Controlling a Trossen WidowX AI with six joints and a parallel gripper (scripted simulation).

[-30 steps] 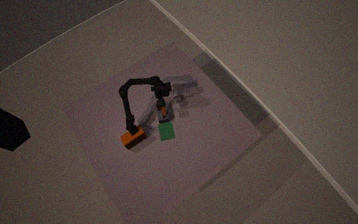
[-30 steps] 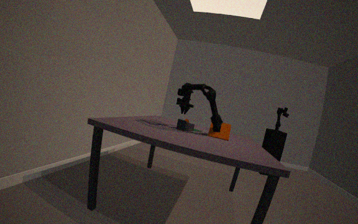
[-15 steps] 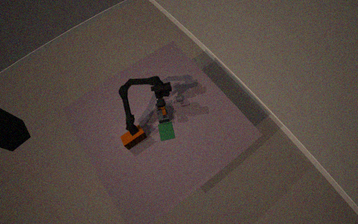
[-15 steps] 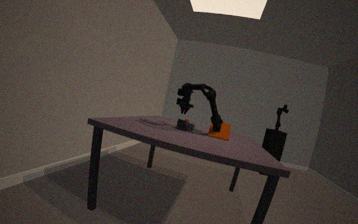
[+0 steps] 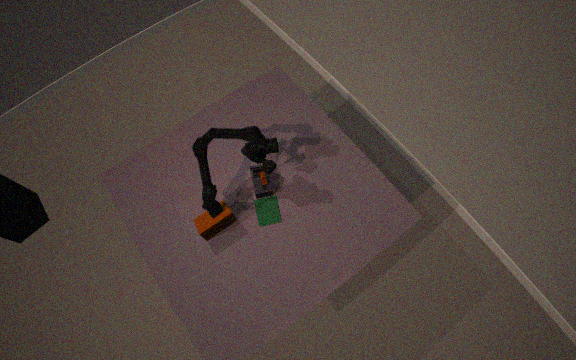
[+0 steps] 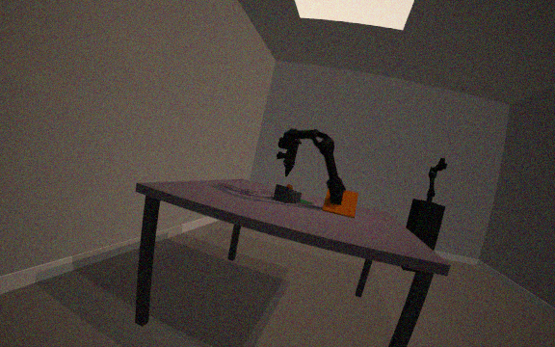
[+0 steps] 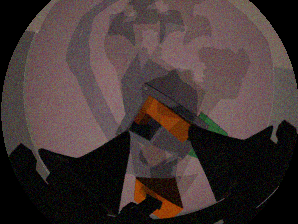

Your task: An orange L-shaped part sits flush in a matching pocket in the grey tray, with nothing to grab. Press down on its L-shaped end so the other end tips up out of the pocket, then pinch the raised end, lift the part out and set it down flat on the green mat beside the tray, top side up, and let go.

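Right now my gripper tip is 100 mm above the orange L-shaped part, 20 mm past it and 10 mm to the left of it. The rest, counted from my gripper tip: green mat 160 mm to the right, 160 mm below, 110 mm behind.
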